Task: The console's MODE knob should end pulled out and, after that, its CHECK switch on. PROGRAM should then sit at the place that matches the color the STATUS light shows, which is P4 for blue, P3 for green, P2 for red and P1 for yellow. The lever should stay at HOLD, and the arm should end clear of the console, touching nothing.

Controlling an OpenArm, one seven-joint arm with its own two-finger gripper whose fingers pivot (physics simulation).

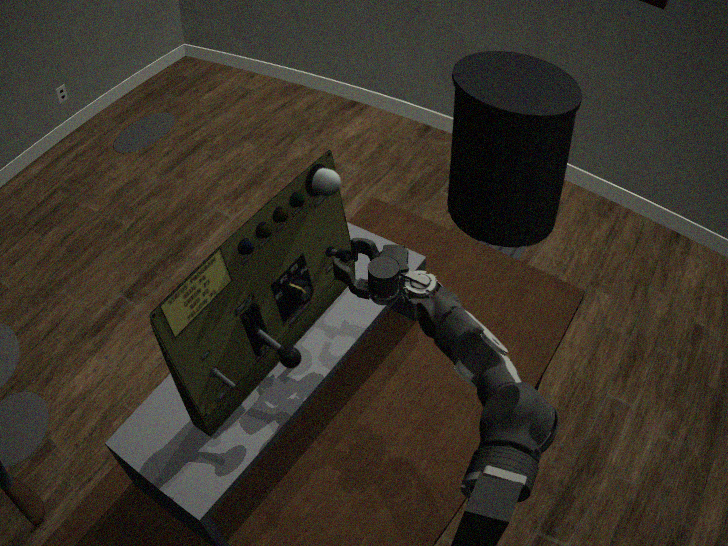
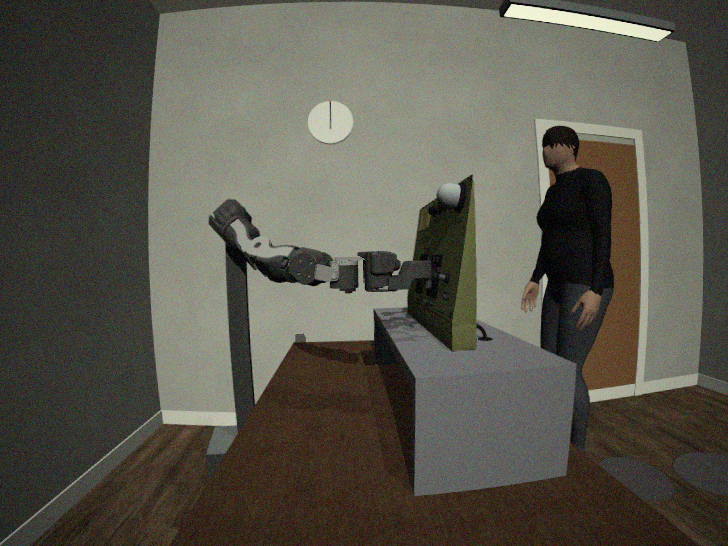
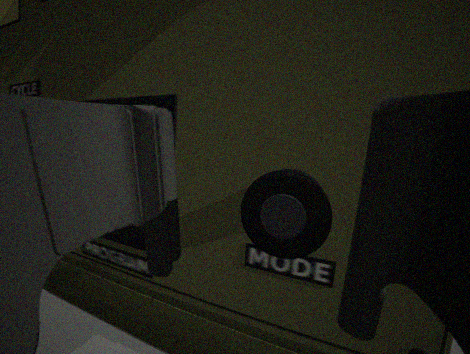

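Note:
The MODE knob [image 1: 332, 251] [image 2: 443, 276] [image 3: 286, 214] is a dark round knob at the console's right end; how far it stands out is hard to tell. My gripper [image 1: 344, 253] [image 2: 432, 271] [image 3: 254, 200] is partly open, its fingers on either side of the knob with gaps to both. The PROGRAM dial [image 1: 295, 287] has a yellow pointer; its place is unreadable. The lever [image 1: 273, 341] with a black ball sticks out left of it. A small toggle [image 1: 223, 377], likely CHECK, is at the lower left; its setting is unclear. The STATUS light [image 1: 325, 181] [image 2: 449, 195] looks whitish, without colour.
The green console [image 1: 320, 235] [image 2: 464, 305] stands on a grey block [image 1: 141, 420] [image 2: 488, 423]. Small dark lamps, one of them a blue lamp [image 1: 245, 245], and a yellow card [image 1: 196, 293] are on its face. A black drum [image 1: 508, 158] and a person [image 2: 576, 223] stand beyond.

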